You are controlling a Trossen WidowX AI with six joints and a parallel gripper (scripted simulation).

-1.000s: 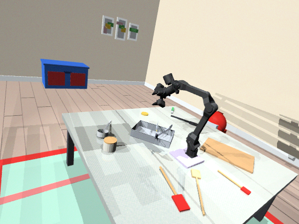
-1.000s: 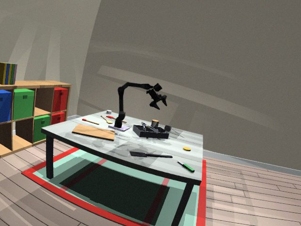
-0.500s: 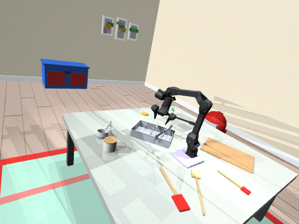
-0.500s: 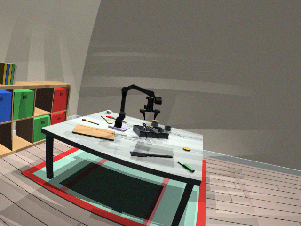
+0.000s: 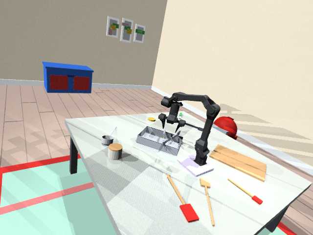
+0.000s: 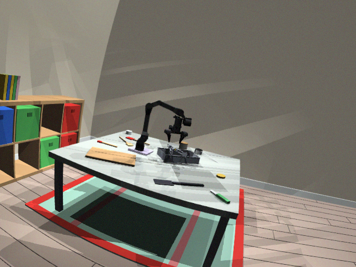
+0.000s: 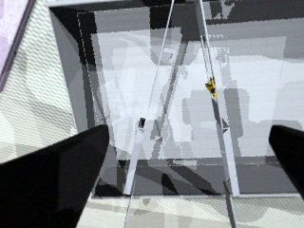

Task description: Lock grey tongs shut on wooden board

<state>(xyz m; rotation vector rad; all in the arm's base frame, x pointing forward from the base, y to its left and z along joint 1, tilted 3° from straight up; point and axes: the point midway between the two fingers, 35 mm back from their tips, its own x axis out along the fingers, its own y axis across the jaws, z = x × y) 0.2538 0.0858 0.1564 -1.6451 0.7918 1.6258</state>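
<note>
Right now the roasting tin is 100 mm below my gripper tip, 50 mm ahead of it and 20 mm to the left of it. The rest, counted from my gripper tip: yellow disc (440 mm ahead, 160 mm to the right, 120 mm below); then red spatula (440 mm behind, 230 mm to the left, 120 mm below); then wooden-lidded canister (400 mm to the left, 90 mm below).
</note>
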